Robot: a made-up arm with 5 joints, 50 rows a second.
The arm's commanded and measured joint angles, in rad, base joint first. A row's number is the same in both.
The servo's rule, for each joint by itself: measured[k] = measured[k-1] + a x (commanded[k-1-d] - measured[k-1]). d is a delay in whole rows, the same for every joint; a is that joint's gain. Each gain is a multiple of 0.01, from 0.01 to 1. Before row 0 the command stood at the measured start. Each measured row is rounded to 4 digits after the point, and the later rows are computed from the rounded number. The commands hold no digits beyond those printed.
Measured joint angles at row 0: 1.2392, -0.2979, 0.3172, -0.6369, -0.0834
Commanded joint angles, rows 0 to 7: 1.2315, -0.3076, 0.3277, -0.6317, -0.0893; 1.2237, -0.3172, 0.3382, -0.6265, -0.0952; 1.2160, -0.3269, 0.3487, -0.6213, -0.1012; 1.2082, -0.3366, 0.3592, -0.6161, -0.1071; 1.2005, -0.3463, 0.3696, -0.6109, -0.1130; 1.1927, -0.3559, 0.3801, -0.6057, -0.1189; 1.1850, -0.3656, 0.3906, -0.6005, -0.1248; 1.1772, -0.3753, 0.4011, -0.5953, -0.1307
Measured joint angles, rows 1 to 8: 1.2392, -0.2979, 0.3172, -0.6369, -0.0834; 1.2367, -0.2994, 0.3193, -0.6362, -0.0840; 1.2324, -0.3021, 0.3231, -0.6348, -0.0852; 1.2270, -0.3058, 0.3282, -0.6329, -0.0870; 1.2208, -0.3104, 0.3344, -0.6305, -0.0892; 1.2141, -0.3158, 0.3414, -0.6278, -0.0918; 1.2070, -0.3218, 0.3491, -0.6247, -0.0948; 1.1997, -0.3284, 0.3574, -0.6213, -0.0981
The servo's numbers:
d 1
a 0.33 0.15 0.20 0.14 0.11

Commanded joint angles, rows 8 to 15: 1.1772, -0.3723, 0.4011, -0.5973, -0.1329; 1.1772, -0.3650, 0.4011, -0.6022, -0.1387; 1.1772, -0.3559, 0.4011, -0.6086, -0.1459; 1.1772, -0.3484, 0.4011, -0.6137, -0.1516; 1.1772, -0.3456, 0.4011, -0.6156, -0.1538; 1.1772, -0.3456, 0.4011, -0.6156, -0.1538; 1.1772, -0.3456, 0.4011, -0.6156, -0.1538; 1.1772, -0.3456, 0.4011, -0.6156, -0.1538
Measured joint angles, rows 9 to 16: 1.1923, -0.3354, 0.3661, -0.6177, -0.1017; 1.1873, -0.3409, 0.3731, -0.6148, -0.1051; 1.1840, -0.3445, 0.3787, -0.6130, -0.1088; 1.1818, -0.3462, 0.3832, -0.6124, -0.1129; 1.1803, -0.3465, 0.3868, -0.6126, -0.1172; 1.1793, -0.3464, 0.3897, -0.6130, -0.1212; 1.1786, -0.3463, 0.3920, -0.6134, -0.1248; 1.1781, -0.3462, 0.3938, -0.6137, -0.1280
